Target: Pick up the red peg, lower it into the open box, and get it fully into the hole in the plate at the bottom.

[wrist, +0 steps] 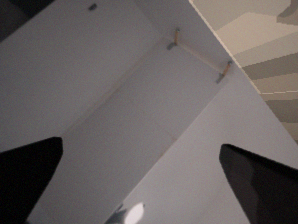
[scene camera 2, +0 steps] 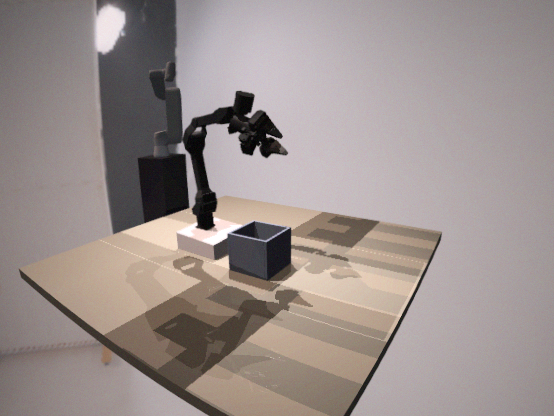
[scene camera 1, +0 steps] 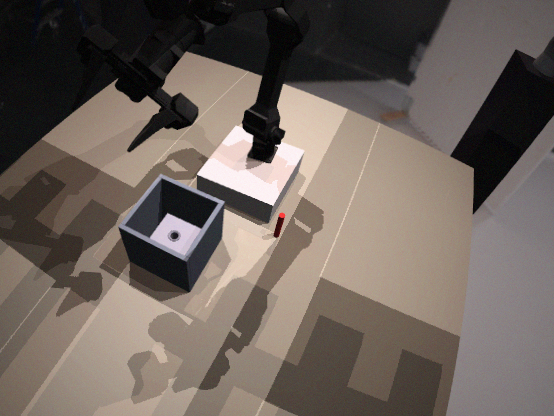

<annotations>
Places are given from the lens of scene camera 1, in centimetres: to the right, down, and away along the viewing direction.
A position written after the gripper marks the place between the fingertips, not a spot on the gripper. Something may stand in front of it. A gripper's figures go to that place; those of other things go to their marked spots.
gripper (scene camera 1: 100,131): -22, -10, 42
dark box (scene camera 1: 166,195): -25, -3, 81
pale plate (scene camera 1: 176,234): -22, 6, 79
</annotations>
